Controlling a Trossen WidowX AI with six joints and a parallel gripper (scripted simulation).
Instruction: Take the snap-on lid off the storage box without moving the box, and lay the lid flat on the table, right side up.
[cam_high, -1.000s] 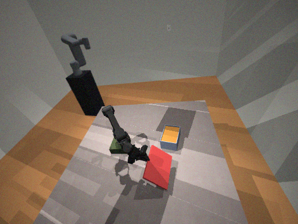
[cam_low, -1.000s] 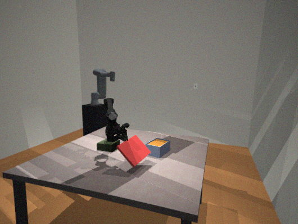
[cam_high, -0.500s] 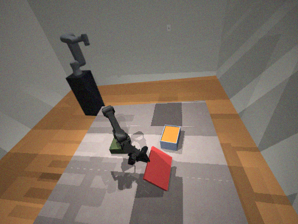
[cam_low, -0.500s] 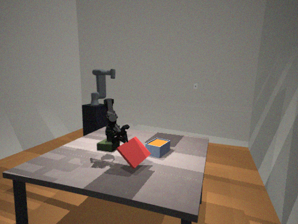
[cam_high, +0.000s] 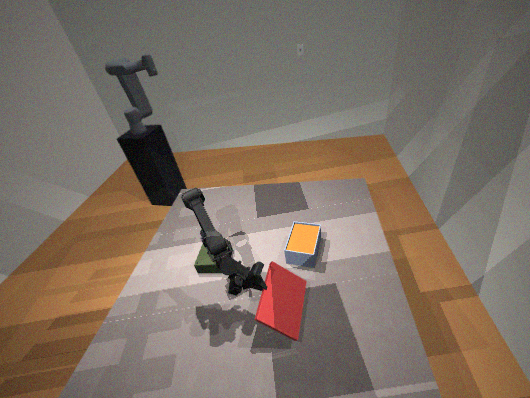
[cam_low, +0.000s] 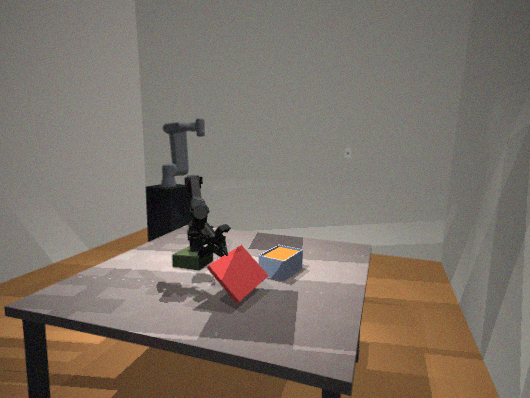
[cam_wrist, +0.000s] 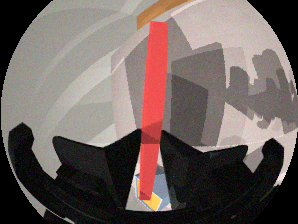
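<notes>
Now: the lid 60 mm ahead of my gripper tip and 50 mm below it. Round my gripper tip: storage box (90 mm ahead, 350 mm to the left, 120 mm below).
</notes>
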